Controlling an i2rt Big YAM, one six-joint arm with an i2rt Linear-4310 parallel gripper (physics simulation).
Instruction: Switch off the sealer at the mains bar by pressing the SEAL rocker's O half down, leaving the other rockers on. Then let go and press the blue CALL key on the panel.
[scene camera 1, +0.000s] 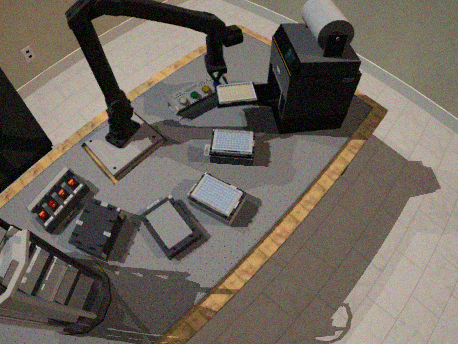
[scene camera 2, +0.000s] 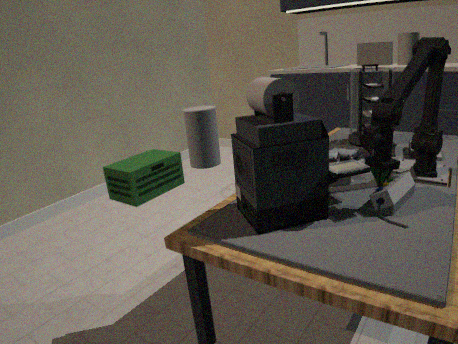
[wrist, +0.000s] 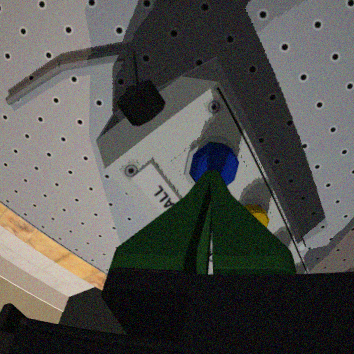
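Where they show: gripper, between the fingertips: (scene camera 1: 216, 81) (scene camera 2: 379, 186) (wrist: 211, 179); arm's base, origin of its link: (scene camera 1: 123, 133) (scene camera 2: 424, 171).
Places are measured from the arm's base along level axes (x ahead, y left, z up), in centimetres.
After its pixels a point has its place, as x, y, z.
The mains bar (scene camera 1: 57, 201) {-0.3, -35.5, 2.9} stands at the left in scene camera 1, with several rockers glowing orange-red; their labels and tilt are too small to read. The sloped grey panel (scene camera 1: 175, 104) {11.9, 18.1, 4.4} (scene camera 2: 398, 192) {12.6, 33.9, 3.8} (wrist: 172, 137) {19.1, 37.4, 4.8} carries the blue CALL key (wrist: 212, 156) {19.6, 35.3, 5.1}, a yellow key (wrist: 258, 216) {18.0, 30.1, 4.8} (scene camera 1: 206, 89) {17.6, 29.8, 4.9}, a green key (scene camera 1: 194, 95) {15.6, 24.9, 4.9} and a white key (scene camera 1: 183, 101) {13.9, 20.4, 4.9}. My gripper (scene camera 1: 219, 81) {18.9, 34.7, 5.7} (scene camera 2: 380, 187) {18.9, 34.7, 5.7} (wrist: 211, 179) {18.9, 34.7, 5.7} is shut and empty, pointing down at the blue key. Its green fingertips overlap the key's near edge in the wrist view; whether they touch is hard to tell.
A black sealer-like machine (scene camera 1: 312, 90) {55.0, 35.1, 19.6} (scene camera 2: 282, 175) {46.9, 56.6, 16.1} with a roll stands beside the panel, a pale plate (scene camera 1: 236, 93) {31.4, 28.4, 10.9} between them. Two blue-white plates (scene camera 1: 232, 142) {38.8, 13.5, 5.1} (scene camera 1: 217, 194) {44.7, -4.5, 5.0}, a grey-topped unit (scene camera 1: 169, 225) {37.3, -19.3, 2.0} and a dark block (scene camera 1: 97, 227) {19.9, -32.9, 4.2} lie nearer. A cable plug (wrist: 141, 103) {19.0, 39.5, 3.6} joins the panel's end.
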